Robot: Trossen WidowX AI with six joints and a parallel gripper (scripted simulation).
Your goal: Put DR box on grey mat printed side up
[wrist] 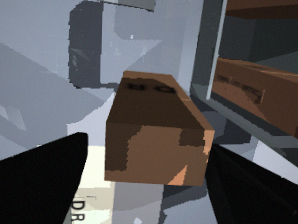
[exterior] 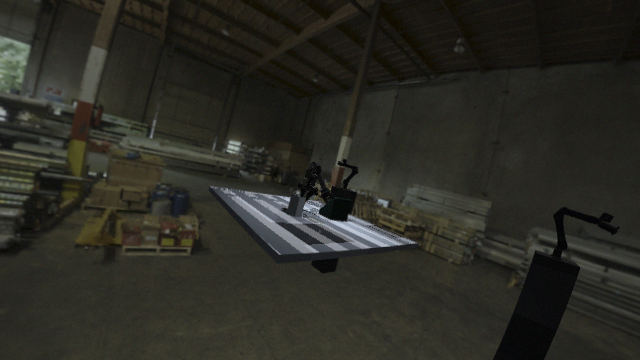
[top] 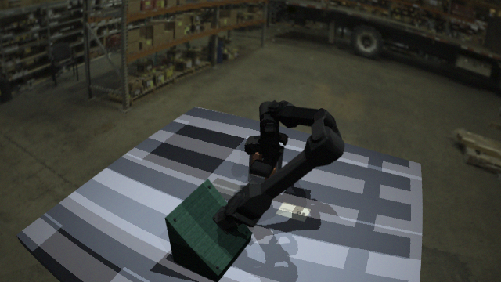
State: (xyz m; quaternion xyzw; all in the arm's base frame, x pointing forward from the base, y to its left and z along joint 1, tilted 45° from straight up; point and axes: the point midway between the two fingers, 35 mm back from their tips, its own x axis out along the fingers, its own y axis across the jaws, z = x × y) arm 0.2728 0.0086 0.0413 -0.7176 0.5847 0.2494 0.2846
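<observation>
My gripper tip is now 14 cm to the right of the grey mat, 11 cm above it and 2 cm past it. Round my gripper tip: white card 11 cm to the right, 11 cm below, 3 cm behind.
</observation>
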